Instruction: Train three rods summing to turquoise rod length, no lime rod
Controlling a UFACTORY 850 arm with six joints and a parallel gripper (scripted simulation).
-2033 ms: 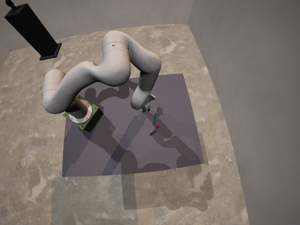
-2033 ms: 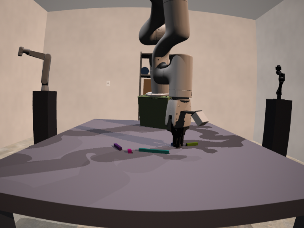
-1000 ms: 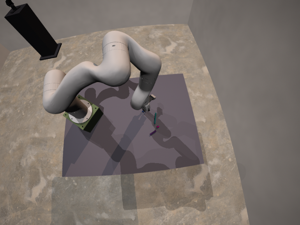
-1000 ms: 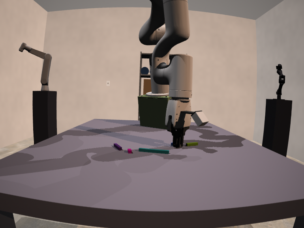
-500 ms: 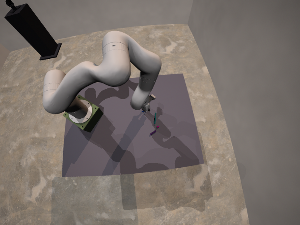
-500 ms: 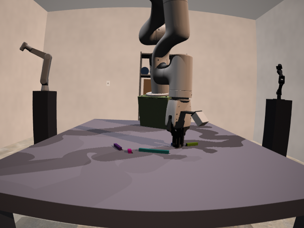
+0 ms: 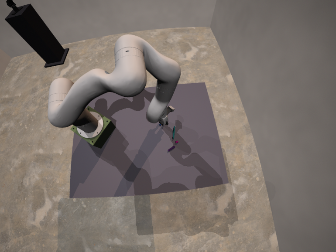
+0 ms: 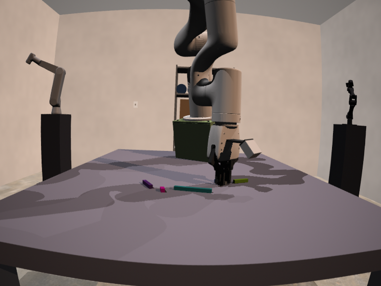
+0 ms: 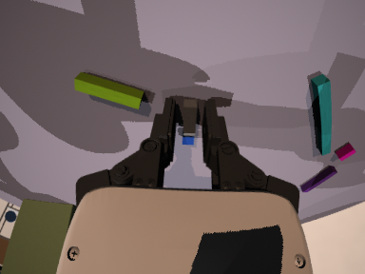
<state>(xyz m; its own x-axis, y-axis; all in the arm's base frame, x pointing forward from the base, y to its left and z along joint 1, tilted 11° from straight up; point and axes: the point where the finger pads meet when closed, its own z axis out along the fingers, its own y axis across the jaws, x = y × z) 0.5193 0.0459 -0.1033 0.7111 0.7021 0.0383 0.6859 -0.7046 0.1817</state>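
Now: hand 2 cm above the grey rod. Also, from my hand: blue rod: 2 cm behind, 2 cm to the right, 2 cm below; then turquoise rod: 9 cm ahead, 9 cm to the right, 2 cm below; then lime rod: 3 cm behind, 6 cm to the left, 2 cm below.
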